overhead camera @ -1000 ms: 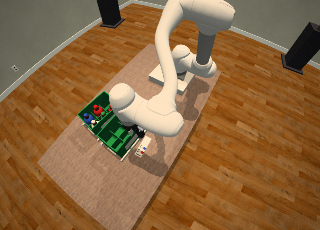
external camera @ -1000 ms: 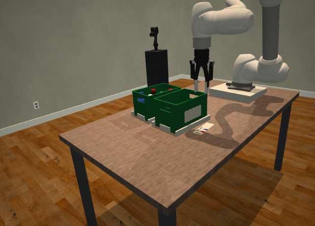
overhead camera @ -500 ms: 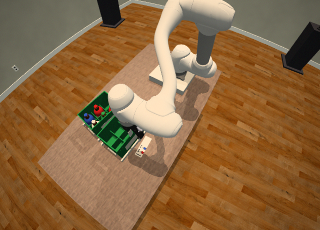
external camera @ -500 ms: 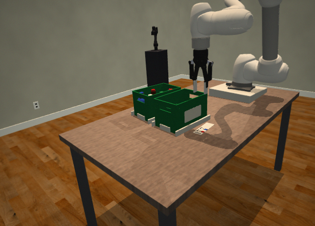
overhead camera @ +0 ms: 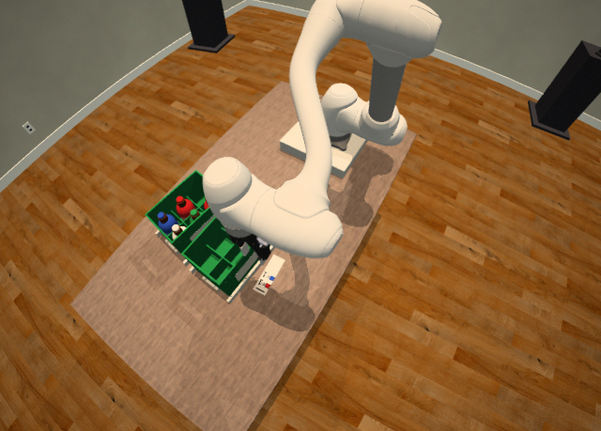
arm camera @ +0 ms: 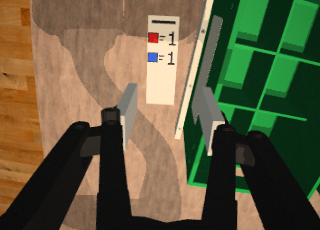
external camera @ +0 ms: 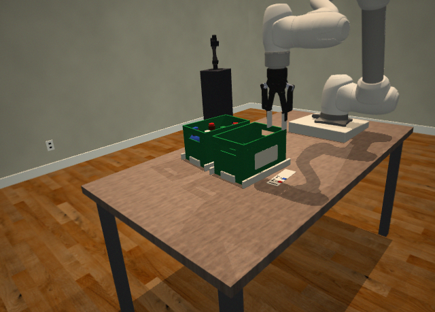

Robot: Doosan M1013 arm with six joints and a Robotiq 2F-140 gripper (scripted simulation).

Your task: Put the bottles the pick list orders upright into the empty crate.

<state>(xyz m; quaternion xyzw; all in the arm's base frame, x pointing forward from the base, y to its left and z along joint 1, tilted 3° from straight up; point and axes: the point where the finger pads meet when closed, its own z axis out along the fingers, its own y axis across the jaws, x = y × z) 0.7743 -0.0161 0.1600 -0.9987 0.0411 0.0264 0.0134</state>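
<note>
The green-label bottle is 80 mm behind my hand, 320 mm to the right of it and 160 mm below it. From my hand the other things lie so: white-label bottle (350 mm to the right, 160 mm below); then blue-label bottle (20 mm behind, 430 mm to the right, 160 mm below); then pick list (20 mm behind, 10 mm to the left, 250 mm below).
</note>
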